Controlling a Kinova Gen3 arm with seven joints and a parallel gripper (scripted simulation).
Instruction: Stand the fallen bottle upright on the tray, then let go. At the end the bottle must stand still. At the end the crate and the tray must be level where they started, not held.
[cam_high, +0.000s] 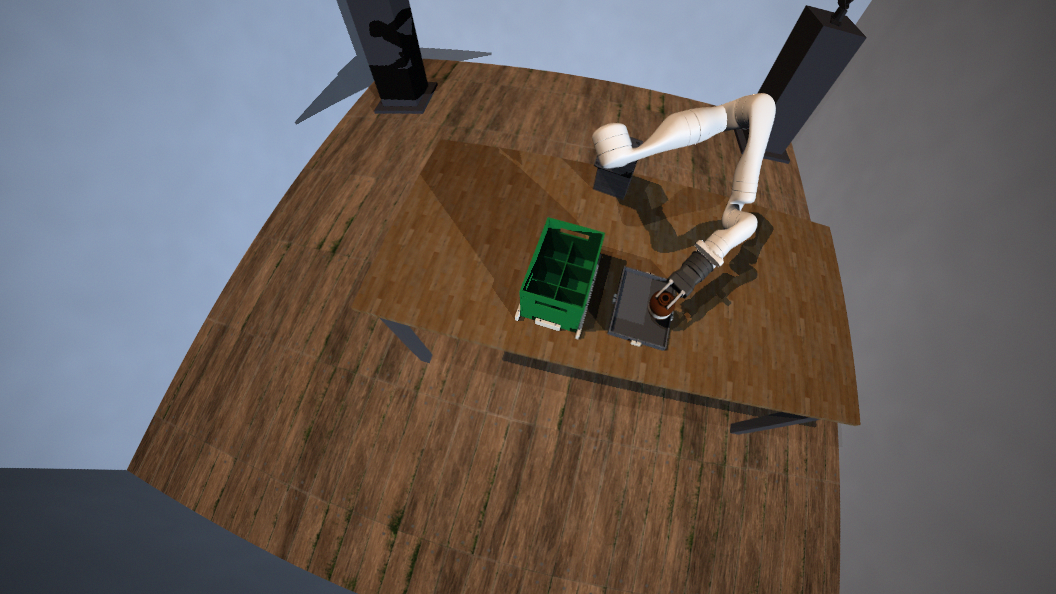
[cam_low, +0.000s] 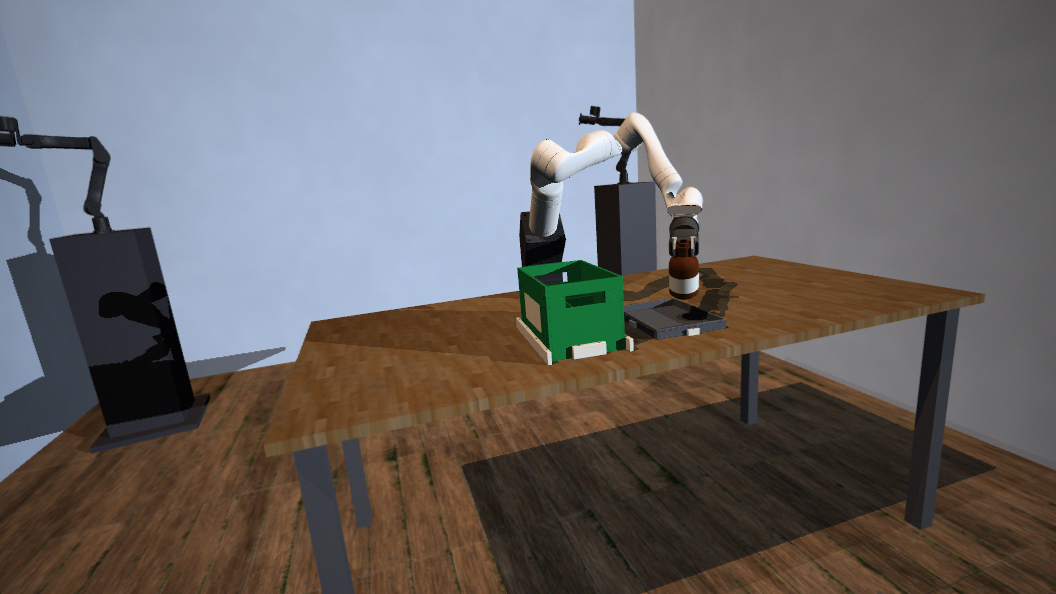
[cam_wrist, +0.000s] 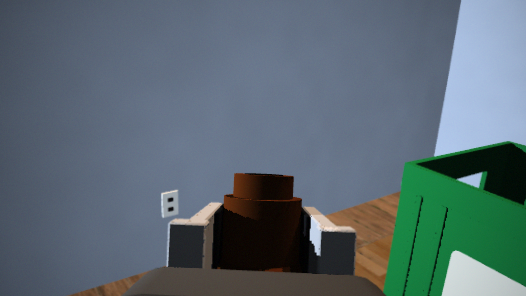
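My gripper is now 50 mm above the brown bottle, 10 mm to the right of it and 10 mm past it. The rest, counted from my hand: green crate 290 mm to the right, 120 mm below, 100 mm behind; tray 190 mm below, 60 mm behind, 10 mm to the right.
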